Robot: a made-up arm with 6 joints.
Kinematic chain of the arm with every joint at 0, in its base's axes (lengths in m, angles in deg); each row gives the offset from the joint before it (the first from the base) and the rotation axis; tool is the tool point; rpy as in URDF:
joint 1: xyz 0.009 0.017 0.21 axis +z
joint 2: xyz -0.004 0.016 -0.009 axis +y
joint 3: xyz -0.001 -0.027 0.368 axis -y
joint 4: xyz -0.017 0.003 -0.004 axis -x
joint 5: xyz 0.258 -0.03 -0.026 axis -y
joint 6: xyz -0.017 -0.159 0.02 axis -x
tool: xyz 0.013 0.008 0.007 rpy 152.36 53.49 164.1
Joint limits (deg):
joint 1: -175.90..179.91
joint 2: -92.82..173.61
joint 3: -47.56..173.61
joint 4: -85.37..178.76
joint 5: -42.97..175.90
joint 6: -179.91..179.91
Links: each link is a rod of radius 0.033 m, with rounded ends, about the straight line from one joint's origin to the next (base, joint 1, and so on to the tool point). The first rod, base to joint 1, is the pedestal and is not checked.
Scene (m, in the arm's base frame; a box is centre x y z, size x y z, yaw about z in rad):
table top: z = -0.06
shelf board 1: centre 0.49 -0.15 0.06 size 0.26 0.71 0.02 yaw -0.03
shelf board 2: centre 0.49 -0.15 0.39 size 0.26 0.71 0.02 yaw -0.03
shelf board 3: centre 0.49 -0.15 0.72 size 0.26 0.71 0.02 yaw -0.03
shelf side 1: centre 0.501 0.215 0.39 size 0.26 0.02 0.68 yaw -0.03
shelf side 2: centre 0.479 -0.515 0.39 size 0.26 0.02 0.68 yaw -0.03
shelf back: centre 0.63 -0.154 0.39 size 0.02 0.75 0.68 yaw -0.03
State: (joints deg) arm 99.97 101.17 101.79 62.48 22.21 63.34
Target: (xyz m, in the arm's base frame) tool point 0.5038 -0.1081 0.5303
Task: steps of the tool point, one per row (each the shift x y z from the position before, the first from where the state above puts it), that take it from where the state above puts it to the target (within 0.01 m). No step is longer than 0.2 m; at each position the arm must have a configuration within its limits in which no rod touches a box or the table.
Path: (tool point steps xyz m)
1: -0.0361 -0.0104 0.1651
2: -0.0115 -0.0768 0.1376
3: 0.0251 -0.1185 0.0811
4: 0.0577 -0.1270 0.0074
5: 0.1210 -0.0357 -0.0333
6: 0.0920 -0.0918 -0.0355
7: 0.0373 -0.1260 -0.0369
8: -0.0264 -0.1275 -0.0374
9: 0.1314 -0.0040 0.0264
10: 0.1054 -0.0031 -0.0264

